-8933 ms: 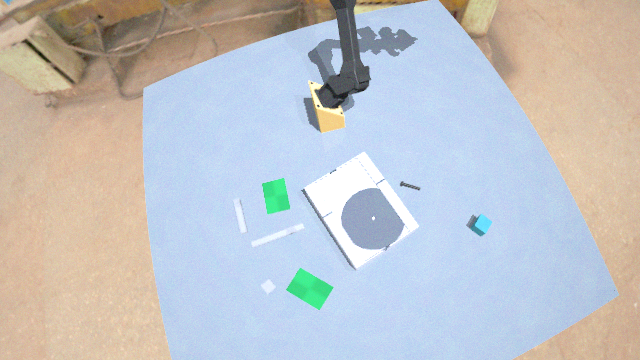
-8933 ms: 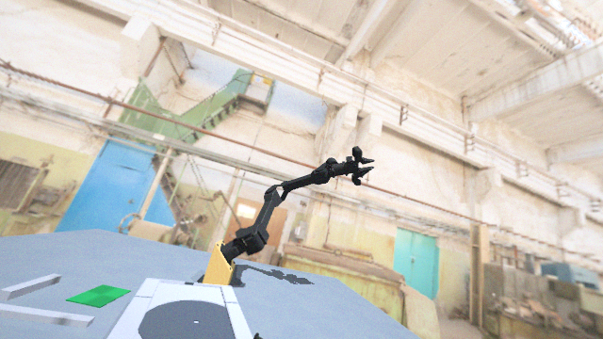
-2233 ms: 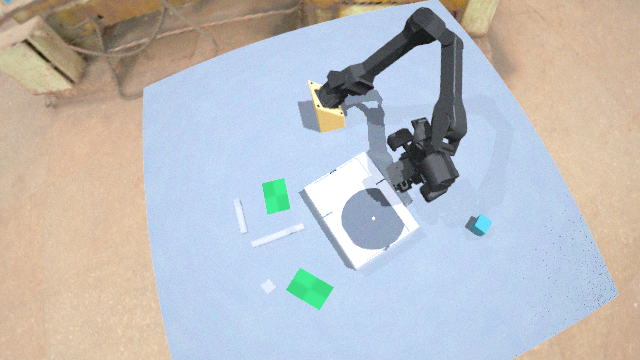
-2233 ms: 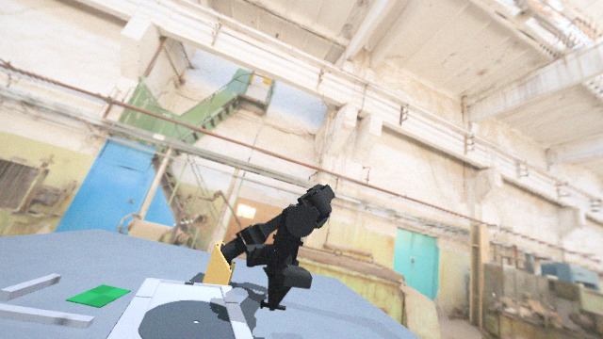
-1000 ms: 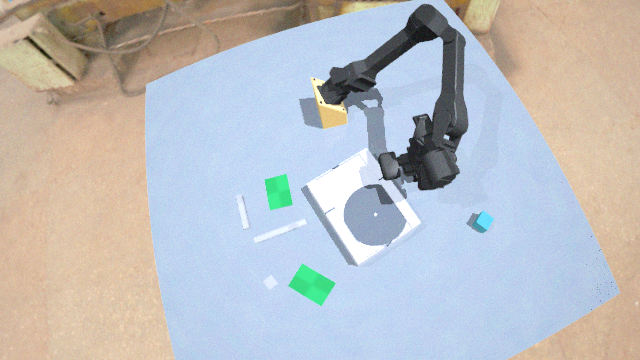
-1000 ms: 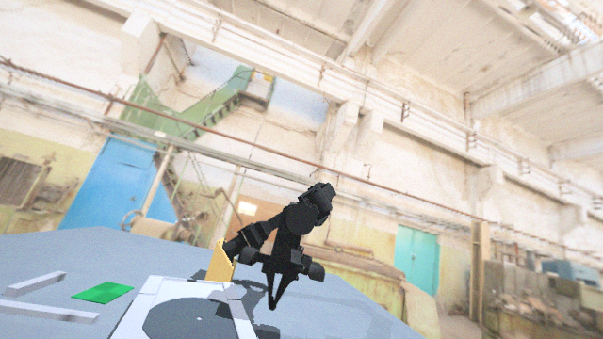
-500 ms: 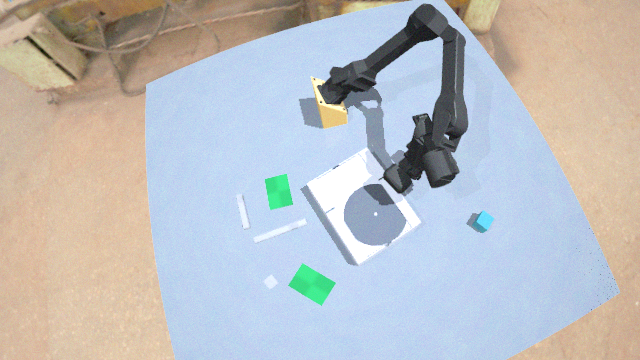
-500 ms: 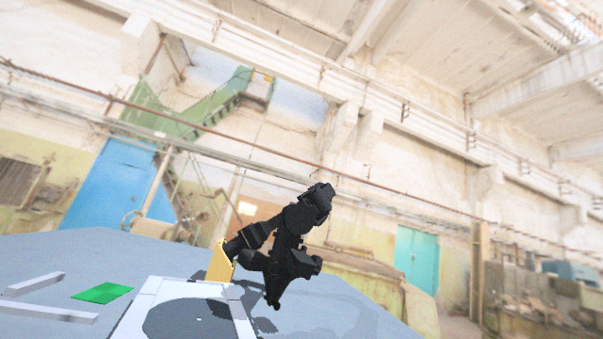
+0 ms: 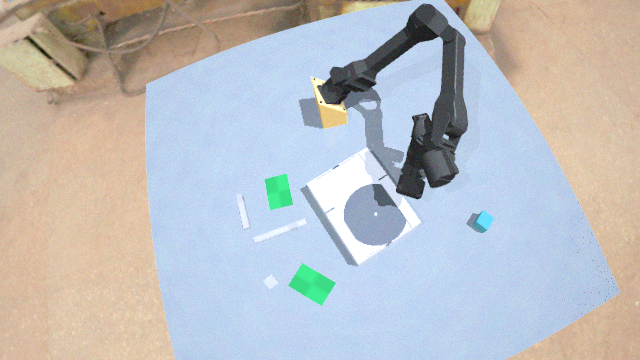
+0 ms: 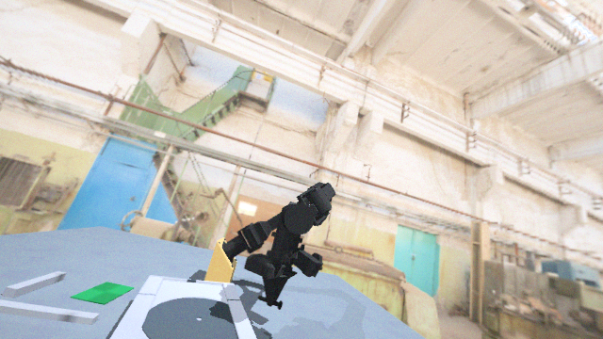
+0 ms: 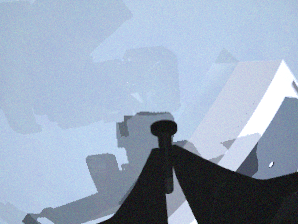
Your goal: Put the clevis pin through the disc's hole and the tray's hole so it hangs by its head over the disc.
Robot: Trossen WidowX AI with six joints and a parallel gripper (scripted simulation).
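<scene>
The steel clevis pin is 1 cm above my gripper tip. Round my gripper tip: white steel tray 15 cm to the right, 3 cm below, 1 cm ahead; cyan cube 20 cm ahead, 13 cm to the left, 5 cm below; grey aluminium disc 13 cm to the right, 5 cm ahead, 1 cm below.
</scene>
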